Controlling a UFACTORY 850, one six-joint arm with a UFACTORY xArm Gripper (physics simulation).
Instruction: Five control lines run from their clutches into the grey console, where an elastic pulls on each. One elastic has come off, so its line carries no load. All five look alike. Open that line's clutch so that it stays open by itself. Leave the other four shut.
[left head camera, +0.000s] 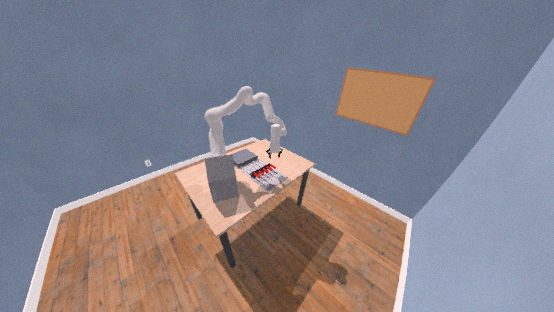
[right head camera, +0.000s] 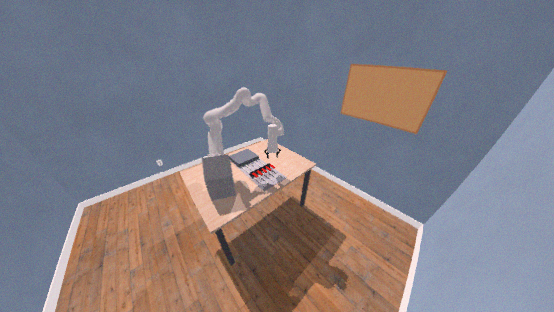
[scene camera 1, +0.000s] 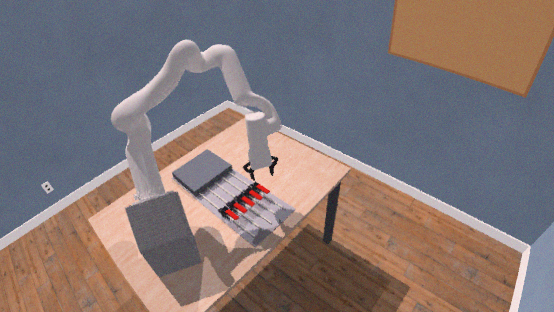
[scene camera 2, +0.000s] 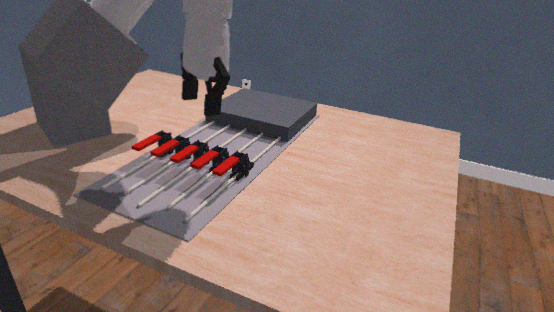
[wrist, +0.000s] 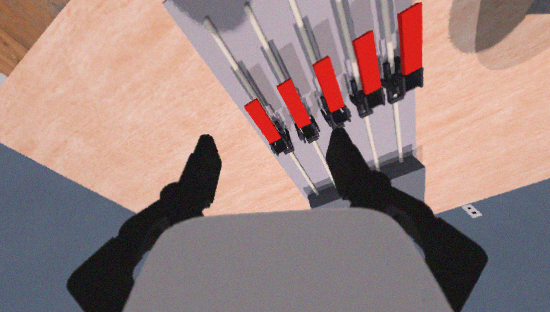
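Observation:
The grey console (left head camera: 245, 158) (right head camera: 244, 157) (scene camera 1: 202, 171) (scene camera 2: 270, 107) (wrist: 410, 182) stands at one end of a pale base plate (scene camera 2: 187, 231). Pale control lines run into it from a row of black clutches with red levers. All the levers lie low, pointing away from the console, and look alike. The end clutch farthest from the robot base has its lever (scene camera 1: 262, 188) (scene camera 2: 226, 165) (wrist: 262, 121) at the left in the wrist view. My gripper (left head camera: 274, 155) (right head camera: 272, 155) (scene camera 1: 262, 176) (scene camera 2: 201, 106) (wrist: 273, 146) is open and empty, raised above the table near that end. The elastics are hidden.
The grey block (scene camera 1: 162, 235) (scene camera 2: 75, 75) under the arm stands beside the plate on the side opposite my gripper. The wooden table (scene camera 1: 310, 170) (scene camera 2: 380, 215) carries everything. Arm shadows cross the plate's outer end. The table's edge runs close to that end.

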